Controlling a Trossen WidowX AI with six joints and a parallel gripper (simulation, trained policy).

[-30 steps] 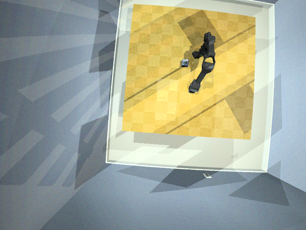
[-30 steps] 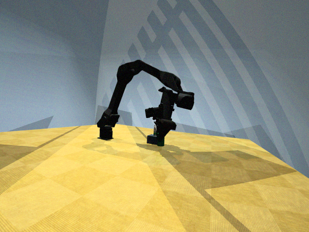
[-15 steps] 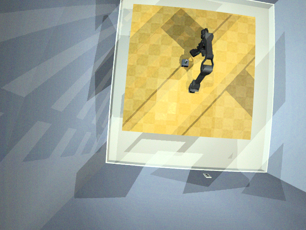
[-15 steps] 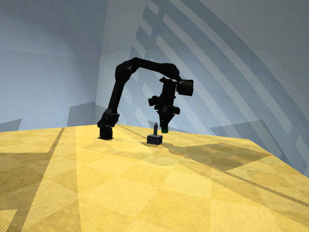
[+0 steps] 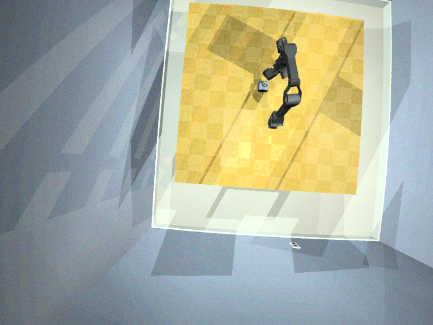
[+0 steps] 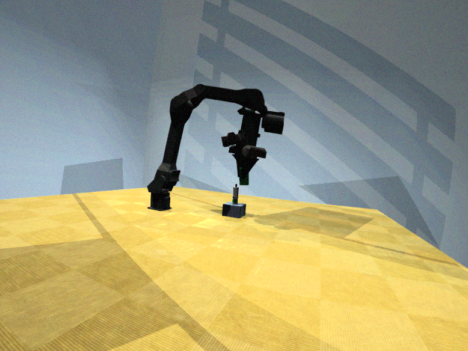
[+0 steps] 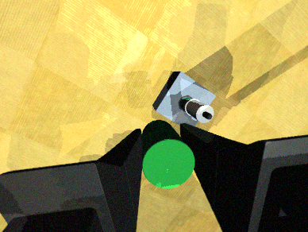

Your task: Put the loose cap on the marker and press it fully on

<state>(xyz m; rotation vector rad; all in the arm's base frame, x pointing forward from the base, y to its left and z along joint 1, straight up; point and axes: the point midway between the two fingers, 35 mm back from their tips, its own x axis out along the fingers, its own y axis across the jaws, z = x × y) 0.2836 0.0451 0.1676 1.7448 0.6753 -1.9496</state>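
My gripper tip is now 30 mm past the grey holder block, 40 mm to the right of it and 110 mm above it. From my gripper tip the other things lie so: green cap: 10 mm ahead, 10 mm to the left, 10 mm above.
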